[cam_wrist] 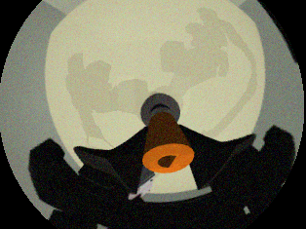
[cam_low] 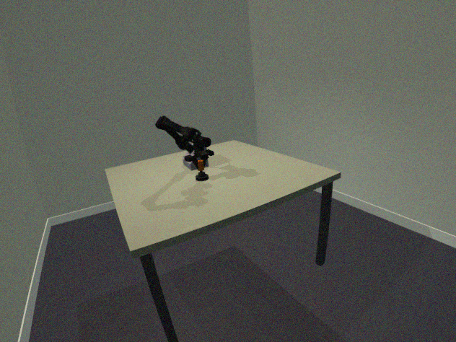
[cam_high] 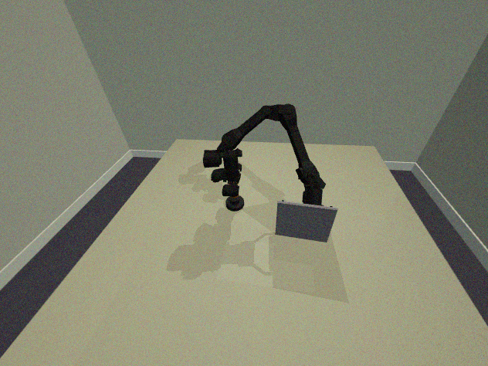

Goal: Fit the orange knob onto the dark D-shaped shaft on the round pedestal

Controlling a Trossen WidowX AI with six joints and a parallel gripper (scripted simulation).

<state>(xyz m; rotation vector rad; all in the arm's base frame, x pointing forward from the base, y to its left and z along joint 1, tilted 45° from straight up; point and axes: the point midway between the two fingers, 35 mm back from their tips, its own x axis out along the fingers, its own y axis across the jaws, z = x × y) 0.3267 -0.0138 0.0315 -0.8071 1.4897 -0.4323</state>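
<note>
The orange knob lies 20 mm above my gripper tip. Also, from my gripper tip: round pedestal: 40 mm below.
</note>
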